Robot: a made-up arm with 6 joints. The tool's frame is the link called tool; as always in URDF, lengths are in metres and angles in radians. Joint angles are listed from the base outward. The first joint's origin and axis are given. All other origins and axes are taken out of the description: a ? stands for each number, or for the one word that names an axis. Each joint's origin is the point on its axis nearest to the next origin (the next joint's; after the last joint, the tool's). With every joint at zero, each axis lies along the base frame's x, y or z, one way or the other. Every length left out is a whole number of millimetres.
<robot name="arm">
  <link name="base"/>
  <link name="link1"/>
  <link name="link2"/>
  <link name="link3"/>
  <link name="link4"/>
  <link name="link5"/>
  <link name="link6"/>
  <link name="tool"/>
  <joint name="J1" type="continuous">
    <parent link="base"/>
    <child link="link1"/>
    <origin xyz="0 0 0.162"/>
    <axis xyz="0 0 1"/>
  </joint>
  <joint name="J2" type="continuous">
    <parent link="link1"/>
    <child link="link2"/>
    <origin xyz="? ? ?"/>
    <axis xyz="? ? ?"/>
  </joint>
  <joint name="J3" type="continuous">
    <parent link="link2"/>
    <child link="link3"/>
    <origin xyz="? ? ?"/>
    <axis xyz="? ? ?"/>
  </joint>
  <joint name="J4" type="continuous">
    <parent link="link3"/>
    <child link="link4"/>
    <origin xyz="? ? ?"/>
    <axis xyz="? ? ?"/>
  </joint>
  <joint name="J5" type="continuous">
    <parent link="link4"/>
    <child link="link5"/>
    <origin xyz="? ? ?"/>
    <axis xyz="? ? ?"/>
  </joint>
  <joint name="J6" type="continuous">
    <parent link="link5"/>
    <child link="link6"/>
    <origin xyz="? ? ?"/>
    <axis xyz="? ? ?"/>
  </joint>
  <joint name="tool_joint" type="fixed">
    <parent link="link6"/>
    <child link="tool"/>
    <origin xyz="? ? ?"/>
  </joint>
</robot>
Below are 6 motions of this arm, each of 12 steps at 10 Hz.
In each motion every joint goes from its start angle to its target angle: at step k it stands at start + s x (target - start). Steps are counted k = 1, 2, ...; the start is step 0. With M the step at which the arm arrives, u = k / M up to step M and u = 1 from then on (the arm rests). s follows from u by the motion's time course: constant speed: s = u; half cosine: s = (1 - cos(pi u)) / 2; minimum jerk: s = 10 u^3 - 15 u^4 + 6 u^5.
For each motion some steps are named. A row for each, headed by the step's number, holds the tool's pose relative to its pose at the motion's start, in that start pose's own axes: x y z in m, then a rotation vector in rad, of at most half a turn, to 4 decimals.
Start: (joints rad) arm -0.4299 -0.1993 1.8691 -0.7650 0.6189 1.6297
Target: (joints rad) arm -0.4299 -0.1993 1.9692 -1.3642 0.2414 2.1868
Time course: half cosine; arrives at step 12
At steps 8, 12:
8: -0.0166 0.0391 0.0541 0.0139 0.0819 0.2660
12: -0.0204 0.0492 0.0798 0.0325 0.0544 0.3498

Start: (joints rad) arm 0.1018 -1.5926 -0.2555 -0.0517 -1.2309 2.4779
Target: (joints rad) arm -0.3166 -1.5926 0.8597 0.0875 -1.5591 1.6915
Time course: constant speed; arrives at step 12
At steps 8, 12:
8: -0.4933 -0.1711 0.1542 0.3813 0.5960 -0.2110
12: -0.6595 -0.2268 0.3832 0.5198 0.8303 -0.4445

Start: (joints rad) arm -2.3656 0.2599 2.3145 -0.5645 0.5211 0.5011
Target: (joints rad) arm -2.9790 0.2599 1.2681 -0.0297 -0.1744 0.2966
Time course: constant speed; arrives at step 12
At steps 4, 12:
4: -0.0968 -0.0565 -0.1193 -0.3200 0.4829 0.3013
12: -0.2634 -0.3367 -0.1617 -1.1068 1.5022 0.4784

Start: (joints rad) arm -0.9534 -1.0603 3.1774 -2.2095 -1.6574 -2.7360
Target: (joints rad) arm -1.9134 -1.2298 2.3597 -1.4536 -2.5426 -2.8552
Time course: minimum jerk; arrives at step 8
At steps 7, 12:
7: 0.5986 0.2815 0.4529 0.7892 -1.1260 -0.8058
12: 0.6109 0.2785 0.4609 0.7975 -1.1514 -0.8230

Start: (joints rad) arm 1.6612 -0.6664 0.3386 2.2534 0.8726 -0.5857
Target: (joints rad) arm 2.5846 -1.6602 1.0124 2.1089 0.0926 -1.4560
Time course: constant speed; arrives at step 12
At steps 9, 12:
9: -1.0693 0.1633 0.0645 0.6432 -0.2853 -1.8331
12: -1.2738 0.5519 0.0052 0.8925 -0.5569 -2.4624

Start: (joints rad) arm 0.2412 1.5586 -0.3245 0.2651 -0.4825 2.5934
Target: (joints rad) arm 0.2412 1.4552 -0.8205 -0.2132 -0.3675 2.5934
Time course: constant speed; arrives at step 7
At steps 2, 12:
2: 0.0343 0.0299 0.0904 0.1121 -0.1081 -0.0288
12: 0.0638 0.1032 0.3379 0.4245 -0.3478 -0.0259

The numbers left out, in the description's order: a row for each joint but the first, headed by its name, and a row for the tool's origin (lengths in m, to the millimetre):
J2: xyz 0 0 0, axis 0 1 0
J3: xyz 0 0 0.402, axis 0 -1 0
J4: xyz 0.642 0 0, axis -1 0 0
J5: xyz 0 -0.182 0, axis 0 -1 0
J6: xyz 0 0 0, axis -1 0 0
tool: xyz 0 0 0

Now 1 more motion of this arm.
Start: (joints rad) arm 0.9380 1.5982 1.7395 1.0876 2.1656 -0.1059
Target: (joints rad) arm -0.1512 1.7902 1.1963 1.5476 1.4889 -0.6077
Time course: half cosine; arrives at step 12
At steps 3, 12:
3: -0.1329 0.0041 0.1051 0.1388 0.2940 0.0135
12: -0.4373 0.1264 1.0284 0.7687 1.8279 -0.6218

